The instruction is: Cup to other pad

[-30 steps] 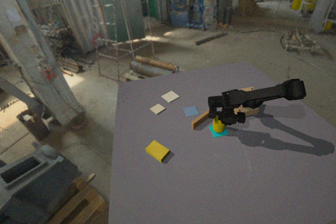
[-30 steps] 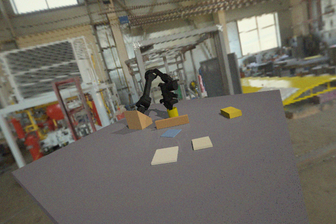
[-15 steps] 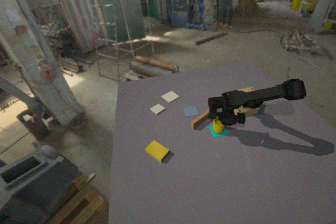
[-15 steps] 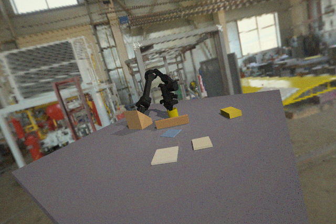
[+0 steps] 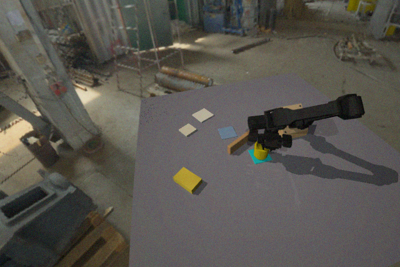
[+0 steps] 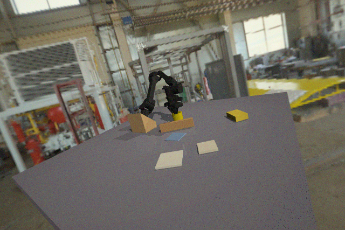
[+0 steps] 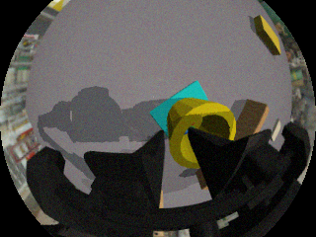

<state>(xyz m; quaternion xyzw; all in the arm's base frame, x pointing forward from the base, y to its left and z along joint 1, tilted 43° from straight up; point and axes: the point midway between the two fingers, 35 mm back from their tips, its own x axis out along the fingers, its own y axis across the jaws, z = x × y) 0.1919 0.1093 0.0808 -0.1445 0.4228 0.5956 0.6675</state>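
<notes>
Right now the yellow cup is 2 cm ahead of my gripper tip, 1 cm to the right of it and 1 cm below it. Also, from my gripper tip: wooden bar (9 cm ahead, 11 cm to the right, 3 cm below); then cyan pad (2 cm ahead, 1 cm to the right, 5 cm below).
</notes>
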